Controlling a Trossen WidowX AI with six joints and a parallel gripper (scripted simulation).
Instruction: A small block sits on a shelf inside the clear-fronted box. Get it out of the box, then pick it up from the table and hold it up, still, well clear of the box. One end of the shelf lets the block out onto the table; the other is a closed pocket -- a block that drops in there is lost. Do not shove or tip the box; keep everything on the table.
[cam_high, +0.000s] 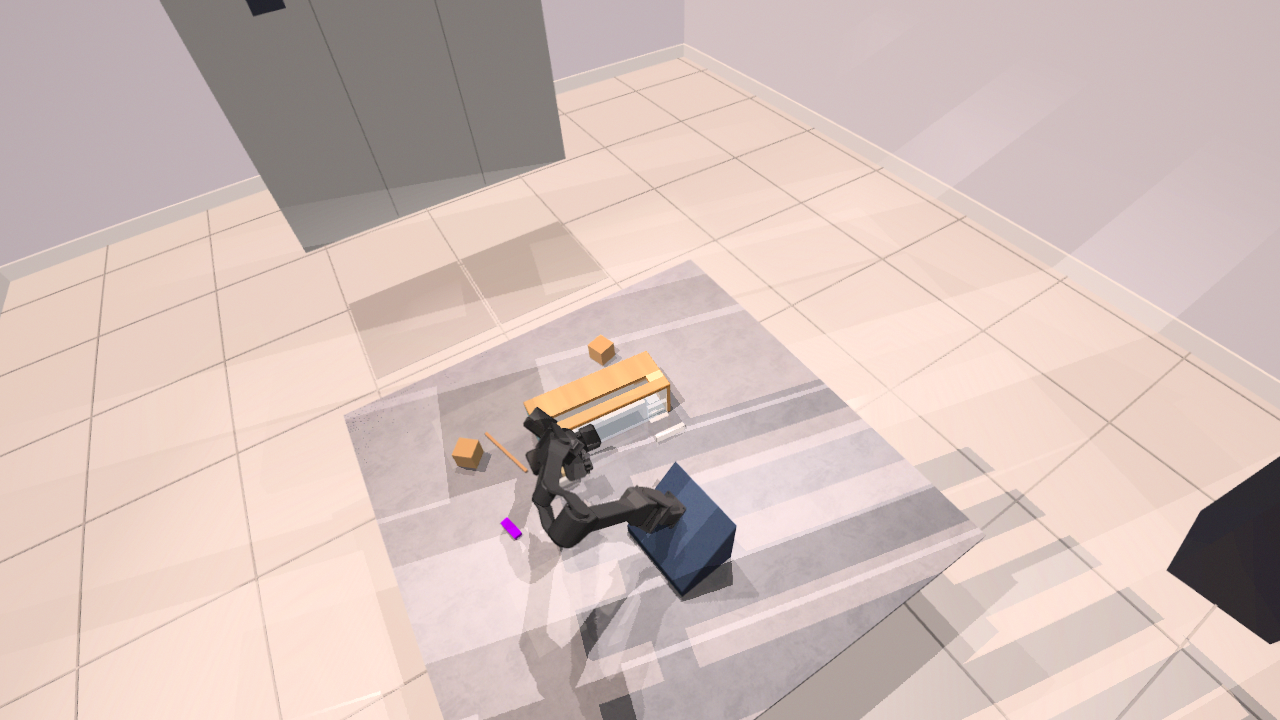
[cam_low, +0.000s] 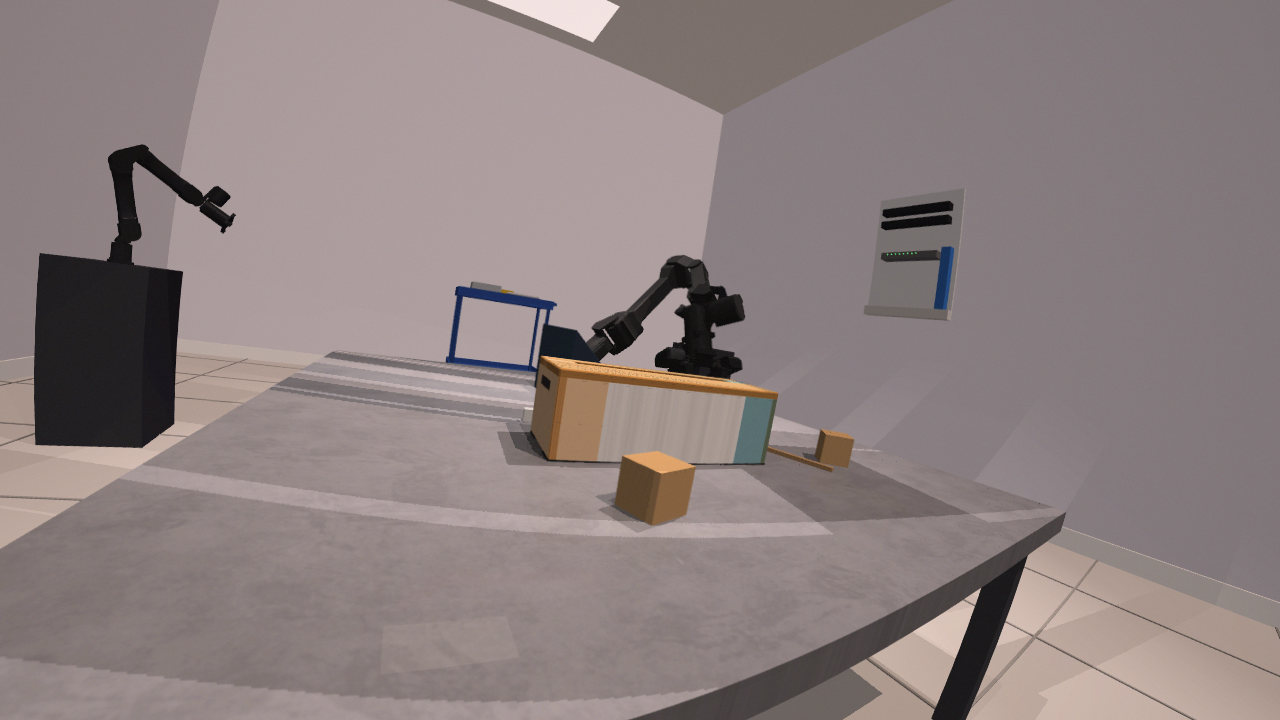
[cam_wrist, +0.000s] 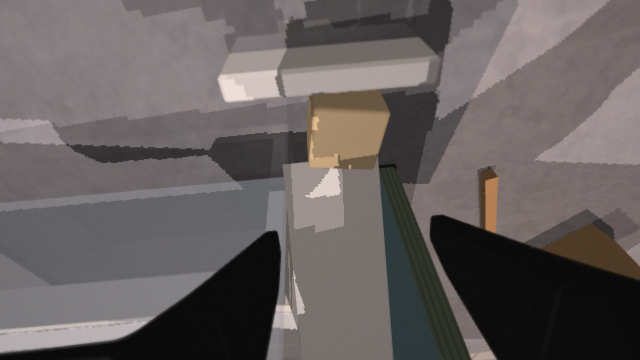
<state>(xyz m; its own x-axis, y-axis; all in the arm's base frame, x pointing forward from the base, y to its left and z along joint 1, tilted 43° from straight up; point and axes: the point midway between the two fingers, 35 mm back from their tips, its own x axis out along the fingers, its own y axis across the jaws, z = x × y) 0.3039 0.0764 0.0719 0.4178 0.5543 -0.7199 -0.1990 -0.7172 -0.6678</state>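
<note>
My gripper tip is 6 cm above the tan block, 1 cm to the right of it and 1 cm past it. From my gripper tip the other things lie so: thin wooden stick (16 cm ahead, 10 cm to the left, 7 cm below); then box (17 cm to the right, 3 cm ahead, 1 cm below).
</note>
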